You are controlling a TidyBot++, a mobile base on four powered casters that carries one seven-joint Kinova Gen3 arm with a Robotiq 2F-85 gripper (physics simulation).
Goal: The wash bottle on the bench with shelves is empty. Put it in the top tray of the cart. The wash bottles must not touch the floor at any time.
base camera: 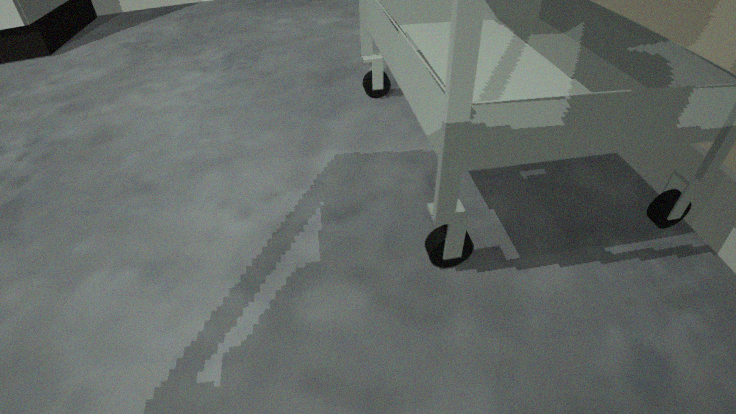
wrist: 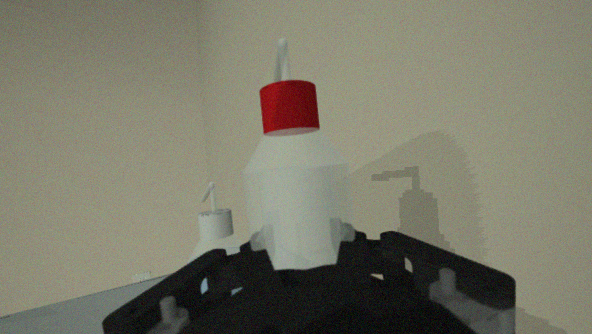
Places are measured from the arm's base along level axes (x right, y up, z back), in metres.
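Pixels of known places: gripper, fingertip midpoint: (wrist: 302,233).
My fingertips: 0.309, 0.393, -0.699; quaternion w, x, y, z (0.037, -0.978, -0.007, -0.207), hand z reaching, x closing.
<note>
For each thing: its top centre in the pictures, then the offset to it from my fingertips, as dx, dy, dz. "spot": a spot on its surface instead.
- second wash bottle at its top centre: (wrist: 209,181) -0.059, +0.047, -0.090
- dark-based piece at a spot on its surface: (base camera: 66,30) spot: -1.227, -0.761, -0.670
A wash bottle (wrist: 300,195) with a red cap and a pale, see-through body stands upright between my fingers in the wrist view, its spout at the top. My gripper (wrist: 302,233) is shut on it, one fingertip on each side of its lower body. The cart (base camera: 455,108) is at the upper right in the base view; a corner post, a low tray and three black wheels show. Its top tray does not show in the base view. The gripper does not show in the base view.
A second wash bottle (wrist: 216,225) with a white cap is behind and left of the held one, partly hidden by the gripper. A grey surface (wrist: 65,305) is at the lower left. A wall is behind. A dark-based piece (base camera: 66,30) stands at the base view's upper left.
</note>
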